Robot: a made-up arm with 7 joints. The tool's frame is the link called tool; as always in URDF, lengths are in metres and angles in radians. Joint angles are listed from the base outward.
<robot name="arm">
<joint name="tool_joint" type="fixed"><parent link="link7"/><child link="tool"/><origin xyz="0 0 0" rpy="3.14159 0 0"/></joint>
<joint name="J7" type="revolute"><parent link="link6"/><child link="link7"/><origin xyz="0.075 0 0" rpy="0 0 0"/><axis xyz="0 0 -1"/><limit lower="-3.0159" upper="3.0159"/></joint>
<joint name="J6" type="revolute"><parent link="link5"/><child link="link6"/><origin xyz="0 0 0" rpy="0 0 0"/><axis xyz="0 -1 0"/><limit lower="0.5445" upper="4.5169"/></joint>
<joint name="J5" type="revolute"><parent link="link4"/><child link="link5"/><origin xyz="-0.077 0 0.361" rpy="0 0 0"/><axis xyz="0 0 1"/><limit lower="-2.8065" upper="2.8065"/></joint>
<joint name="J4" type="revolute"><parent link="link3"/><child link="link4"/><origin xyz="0.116 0 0" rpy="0 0 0"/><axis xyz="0 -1 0"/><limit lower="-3.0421" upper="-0.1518"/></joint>
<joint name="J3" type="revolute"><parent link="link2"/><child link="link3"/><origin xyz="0 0 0.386" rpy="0 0 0"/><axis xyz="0 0 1"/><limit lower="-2.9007" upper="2.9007"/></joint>
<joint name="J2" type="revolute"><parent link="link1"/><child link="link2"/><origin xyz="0 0 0" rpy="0 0 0"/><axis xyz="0 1 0"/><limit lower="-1.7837" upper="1.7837"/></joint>
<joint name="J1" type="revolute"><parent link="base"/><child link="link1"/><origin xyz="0 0 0.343" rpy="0 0 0"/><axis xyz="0 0 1"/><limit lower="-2.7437" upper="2.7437"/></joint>
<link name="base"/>
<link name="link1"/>
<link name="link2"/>
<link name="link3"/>
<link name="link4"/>
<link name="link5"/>
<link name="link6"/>
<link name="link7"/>
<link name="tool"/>
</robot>
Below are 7 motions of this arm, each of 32 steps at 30 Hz.
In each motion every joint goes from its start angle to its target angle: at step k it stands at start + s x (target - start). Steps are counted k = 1, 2, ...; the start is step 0. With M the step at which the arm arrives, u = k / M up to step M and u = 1 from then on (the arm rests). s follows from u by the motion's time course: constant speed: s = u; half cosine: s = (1 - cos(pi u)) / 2; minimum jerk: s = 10 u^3 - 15 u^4 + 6 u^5.
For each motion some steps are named. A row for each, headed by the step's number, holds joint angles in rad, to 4 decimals.
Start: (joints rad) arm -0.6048 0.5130 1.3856 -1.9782 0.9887 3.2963 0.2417
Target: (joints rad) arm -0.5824 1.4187 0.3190 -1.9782 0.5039 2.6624 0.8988
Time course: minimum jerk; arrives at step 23
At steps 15, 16, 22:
15: -0.5876 1.2088 0.5662 -1.9782 0.6163 2.8093 0.7465
16: -0.5862 1.2657 0.4991 -1.9782 0.5858 2.7695 0.7878
22: -0.5824 1.4180 0.3198 -1.9782 0.5043 2.6629 0.8983

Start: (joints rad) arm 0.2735 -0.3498 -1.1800 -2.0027 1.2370 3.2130 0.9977
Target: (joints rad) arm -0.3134 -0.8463 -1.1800 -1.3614 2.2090 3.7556 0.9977
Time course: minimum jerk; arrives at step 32
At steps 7, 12, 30, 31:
7: 0.2305 -0.3862 -1.1800 -1.9557 1.3083 3.2528 0.9977
12: 0.1120 -0.4864 -1.1800 -1.8262 1.5045 3.3623 0.9977
30: -0.3121 -0.8452 -1.1800 -1.3628 2.2068 3.7544 0.9977
31: -0.3132 -0.8462 -1.1800 -1.3616 2.2087 3.7554 0.9977

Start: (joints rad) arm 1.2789 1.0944 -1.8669 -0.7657 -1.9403 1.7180 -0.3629
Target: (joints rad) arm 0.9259 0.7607 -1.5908 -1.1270 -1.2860 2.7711 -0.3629
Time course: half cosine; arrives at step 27
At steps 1, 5, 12, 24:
1: 1.2777 1.0933 -1.8660 -0.7669 -1.9381 1.7216 -0.3629
5: 1.2499 1.0670 -1.8442 -0.7954 -1.8865 1.8046 -0.3629
12: 1.1330 0.9565 -1.7528 -0.9150 -1.6700 2.1531 -0.3629
24: 0.9365 0.7708 -1.5991 -1.1161 -1.3057 2.7393 -0.3629

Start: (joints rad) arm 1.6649 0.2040 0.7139 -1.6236 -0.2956 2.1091 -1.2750
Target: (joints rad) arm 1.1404 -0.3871 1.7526 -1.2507 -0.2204 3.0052 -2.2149
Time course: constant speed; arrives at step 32
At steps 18, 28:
18: 1.3699 -0.1285 1.2982 -1.4138 -0.2533 2.6132 -1.8037
28: 1.2060 -0.3132 1.6228 -1.2973 -0.2298 2.8932 -2.0974

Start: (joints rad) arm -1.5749 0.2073 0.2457 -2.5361 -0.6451 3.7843 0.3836
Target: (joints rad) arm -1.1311 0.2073 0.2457 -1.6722 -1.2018 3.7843 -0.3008
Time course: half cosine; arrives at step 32
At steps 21, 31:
21: -1.2484 0.2073 0.2457 -1.9005 -1.0547 3.7843 -0.1199
31: -1.1322 0.2073 0.2457 -1.6743 -1.2005 3.7843 -0.2992

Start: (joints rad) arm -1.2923 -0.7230 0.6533 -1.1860 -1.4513 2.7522 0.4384
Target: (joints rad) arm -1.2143 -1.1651 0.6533 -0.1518 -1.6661 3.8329 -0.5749
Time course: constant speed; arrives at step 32
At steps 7, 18, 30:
7: -1.2752 -0.8197 0.6533 -0.9598 -1.4983 2.9886 0.2167
18: -1.2484 -0.9717 0.6533 -0.6043 -1.5721 3.3601 -0.1316
30: -1.2192 -1.1375 0.6533 -0.2164 -1.6527 3.7654 -0.5116

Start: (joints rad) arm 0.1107 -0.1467 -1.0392 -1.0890 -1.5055 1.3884 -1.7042
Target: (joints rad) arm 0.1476 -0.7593 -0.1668 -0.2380 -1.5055 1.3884 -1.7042
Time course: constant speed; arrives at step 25
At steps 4, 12, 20, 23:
4: 0.1166 -0.2447 -0.8996 -0.9528 -1.5055 1.3884 -1.7042
12: 0.1284 -0.4407 -0.6204 -0.6805 -1.5055 1.3884 -1.7042
20: 0.1402 -0.6368 -0.3413 -0.4082 -1.5055 1.3884 -1.7042
23: 0.1446 -0.7103 -0.2366 -0.3061 -1.5055 1.3884 -1.7042

